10 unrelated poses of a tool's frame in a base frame.
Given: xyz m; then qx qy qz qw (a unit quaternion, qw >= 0).
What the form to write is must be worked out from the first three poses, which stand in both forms.
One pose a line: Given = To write
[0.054 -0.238 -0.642 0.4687 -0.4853 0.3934 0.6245] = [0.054 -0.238 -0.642 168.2 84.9 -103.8]
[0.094 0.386 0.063 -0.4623 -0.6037 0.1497 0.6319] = [0.094 0.386 0.063 -129.2 99.0 155.9]
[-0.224 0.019 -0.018 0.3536 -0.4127 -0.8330 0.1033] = [-0.224 0.019 -0.018 56.5 65.8 137.7]
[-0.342 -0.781 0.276 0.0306 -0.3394 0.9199 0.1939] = [-0.342 -0.781 0.276 -107.1 39.8 -96.8]
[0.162 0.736 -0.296 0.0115 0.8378 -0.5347 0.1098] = [0.162 0.736 -0.296 -77.6 113.8 -79.2]
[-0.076 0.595 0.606 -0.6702 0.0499 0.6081 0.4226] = [-0.076 0.595 0.606 -30.5 84.4 140.9]
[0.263 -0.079 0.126 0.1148 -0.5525 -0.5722 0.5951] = [0.263 -0.079 0.126 124.4 68.7 147.9]
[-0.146 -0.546 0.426 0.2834 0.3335 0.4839 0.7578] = [-0.146 -0.546 0.426 72.9 51.9 -7.8]
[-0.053 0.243 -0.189 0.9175 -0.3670 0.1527 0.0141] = [-0.053 0.243 -0.189 -163.5 162.4 -27.1]
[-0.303 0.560 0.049 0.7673 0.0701 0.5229 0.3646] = [-0.303 0.560 0.049 139.9 100.8 -29.7]
